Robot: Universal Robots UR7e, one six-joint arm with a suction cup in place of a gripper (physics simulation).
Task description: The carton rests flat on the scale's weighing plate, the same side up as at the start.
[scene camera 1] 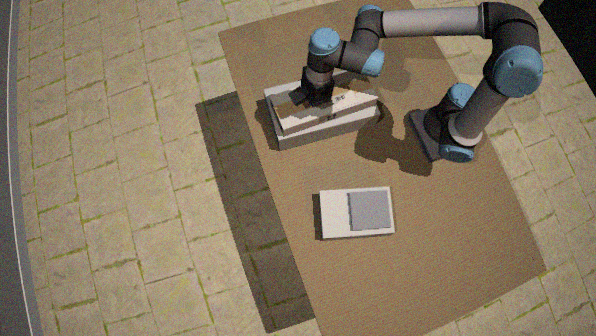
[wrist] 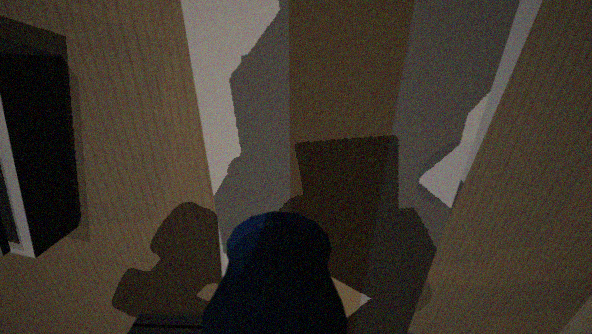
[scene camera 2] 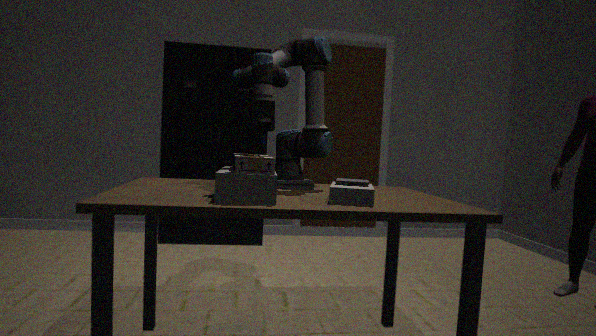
Labels:
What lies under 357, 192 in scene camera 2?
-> A scale.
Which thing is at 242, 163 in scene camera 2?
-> A carton.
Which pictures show the scale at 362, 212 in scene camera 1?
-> Scene camera 1, the wrist view and scene camera 2: all of them.

